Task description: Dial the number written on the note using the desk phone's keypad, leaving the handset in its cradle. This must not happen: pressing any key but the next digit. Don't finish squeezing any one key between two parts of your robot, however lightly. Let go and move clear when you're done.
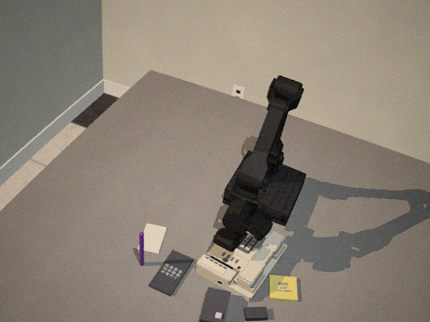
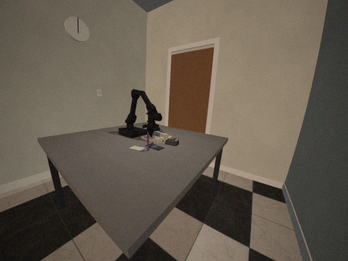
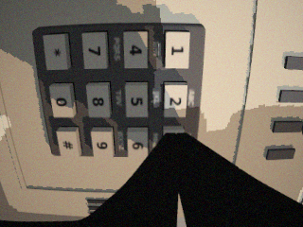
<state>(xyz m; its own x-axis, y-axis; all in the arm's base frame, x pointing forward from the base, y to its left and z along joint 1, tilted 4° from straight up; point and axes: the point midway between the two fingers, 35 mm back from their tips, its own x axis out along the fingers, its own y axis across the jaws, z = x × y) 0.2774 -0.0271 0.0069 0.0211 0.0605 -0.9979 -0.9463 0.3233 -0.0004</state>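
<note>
Right now the 2 key is 10 mm ahead of my hand, 20 mm to the left of it and 30 mm below it. The rest, counted from my hand: 1 key 10 mm ahead, 30 mm to the left, 30 mm below; then cream desk phone 40 mm ahead, 30 mm to the left, 40 mm below; then handset 50 mm ahead, 80 mm to the left, 20 mm below.
</note>
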